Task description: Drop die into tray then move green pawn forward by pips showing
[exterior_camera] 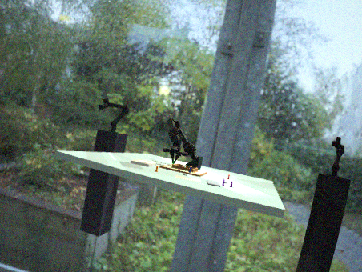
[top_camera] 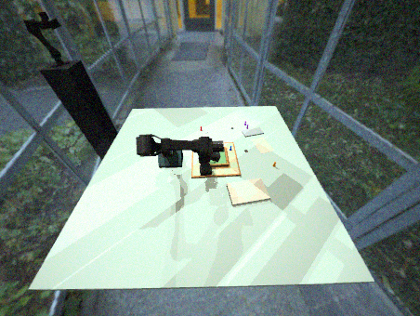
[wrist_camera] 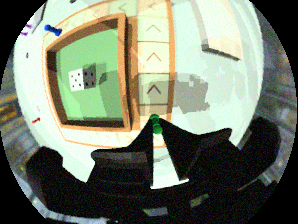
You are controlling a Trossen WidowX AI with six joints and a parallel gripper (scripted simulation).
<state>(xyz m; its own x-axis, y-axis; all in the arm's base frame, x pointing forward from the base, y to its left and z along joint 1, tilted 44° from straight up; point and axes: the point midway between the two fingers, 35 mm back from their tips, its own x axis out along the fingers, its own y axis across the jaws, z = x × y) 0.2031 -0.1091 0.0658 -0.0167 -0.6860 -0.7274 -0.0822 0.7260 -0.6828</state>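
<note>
Now: gripper tip 1 cm below the green pawn. From my gripper tip the other things lie so: tan slab (22 cm ahead, 14 cm to the right, 2 cm below); then die (10 cm to the left, 6 cm ahead); then blue pawn (18 cm to the left, 18 cm ahead).
</note>
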